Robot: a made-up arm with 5 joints. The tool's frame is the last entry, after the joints.
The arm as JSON. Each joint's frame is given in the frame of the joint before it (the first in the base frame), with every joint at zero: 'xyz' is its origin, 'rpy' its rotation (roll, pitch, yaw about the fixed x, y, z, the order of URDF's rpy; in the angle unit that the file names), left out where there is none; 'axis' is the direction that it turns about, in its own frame. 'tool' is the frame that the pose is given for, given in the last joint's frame.
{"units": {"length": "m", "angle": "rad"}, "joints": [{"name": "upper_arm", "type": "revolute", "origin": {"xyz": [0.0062, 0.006, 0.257]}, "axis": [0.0, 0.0, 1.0]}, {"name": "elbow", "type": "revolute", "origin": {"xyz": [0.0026, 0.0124, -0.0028]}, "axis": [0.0, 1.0, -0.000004]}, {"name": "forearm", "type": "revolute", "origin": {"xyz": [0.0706, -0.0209, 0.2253]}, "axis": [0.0, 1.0, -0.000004]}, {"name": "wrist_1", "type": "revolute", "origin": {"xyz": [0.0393, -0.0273, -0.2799]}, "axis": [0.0, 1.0, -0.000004]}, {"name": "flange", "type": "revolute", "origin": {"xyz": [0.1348, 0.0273, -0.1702]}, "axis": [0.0, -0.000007, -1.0]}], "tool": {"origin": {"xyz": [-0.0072, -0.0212, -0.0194], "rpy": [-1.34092, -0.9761, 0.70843]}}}
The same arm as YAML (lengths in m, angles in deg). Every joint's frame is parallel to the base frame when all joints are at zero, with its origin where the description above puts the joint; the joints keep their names.
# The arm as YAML. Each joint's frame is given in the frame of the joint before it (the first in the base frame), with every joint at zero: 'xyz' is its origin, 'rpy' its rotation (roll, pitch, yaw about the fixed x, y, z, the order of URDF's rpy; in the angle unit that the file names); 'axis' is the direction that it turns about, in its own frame. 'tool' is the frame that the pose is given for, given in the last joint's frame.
units:
  length: m
  angle: deg
joints:
  - name: upper_arm
    type: revolute
    origin:
      xyz: [0.0062, 0.006, 0.257]
      rpy: [0.0, 0.0, 0.0]
    axis: [0.0, 0.0, 1.0]
  - name: elbow
    type: revolute
    origin:
      xyz: [0.0026, 0.0124, -0.0028]
      rpy: [0.0, 0.0, 0.0]
    axis: [0.0, 1.0, 0.0]
  - name: forearm
    type: revolute
    origin:
      xyz: [0.0706, -0.0209, 0.2253]
      rpy: [0.0, 0.0, 0.0]
    axis: [0.0, 1.0, 0.0]
  - name: wrist_1
    type: revolute
    origin:
      xyz: [0.0393, -0.0273, -0.2799]
      rpy: [0.0, 0.0, 0.0]
    axis: [0.0, 1.0, 0.0]
  - name: flange
    type: revolute
    origin:
      xyz: [0.1348, 0.0273, -0.1702]
      rpy: [0.0, 0.0, 0.0]
    axis: [0.0, 0.0, -1.0]
tool:
  origin:
    xyz: [-0.0072, -0.0212, -0.0194]
    rpy: [-76.83, -55.93, 40.59]

